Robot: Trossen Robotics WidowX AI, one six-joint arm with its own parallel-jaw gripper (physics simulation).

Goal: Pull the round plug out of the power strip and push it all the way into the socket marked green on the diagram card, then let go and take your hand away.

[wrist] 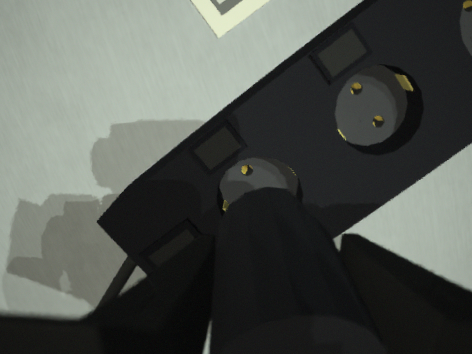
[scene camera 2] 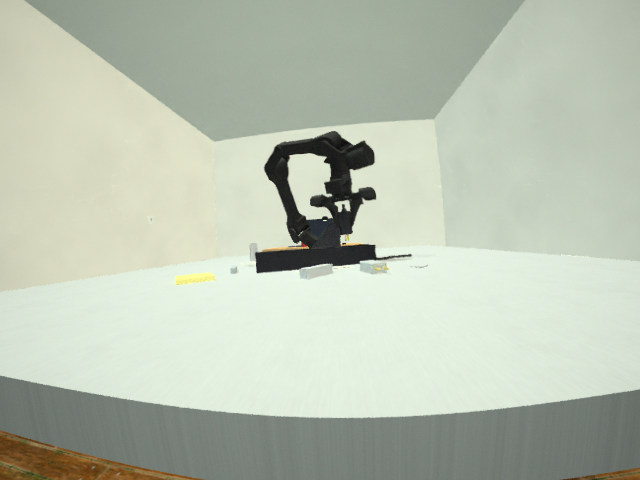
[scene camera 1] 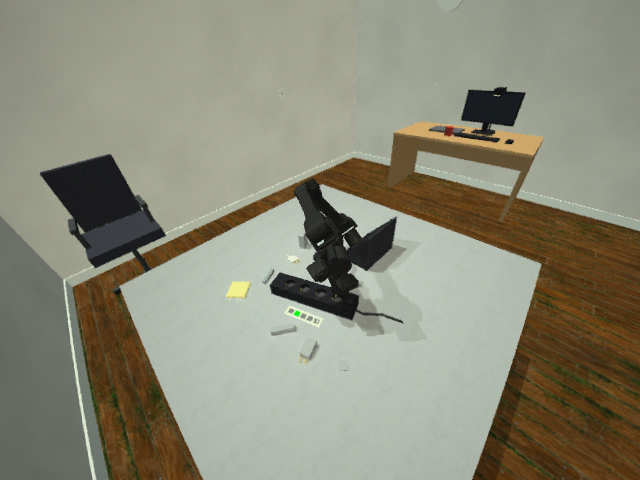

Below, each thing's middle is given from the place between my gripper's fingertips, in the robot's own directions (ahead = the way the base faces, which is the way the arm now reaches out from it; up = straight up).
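With the round black plug [wrist: 278, 274] as the reference, my hand is 20 mm below it and 10 mm past it. Going by their middles, the plug is the nearest to my hand of the things named here. The black power strip [scene camera 2: 284, 260] is 80 mm below my hand, and it is also 20 mm to the right of my hand and 10 mm ahead of it.
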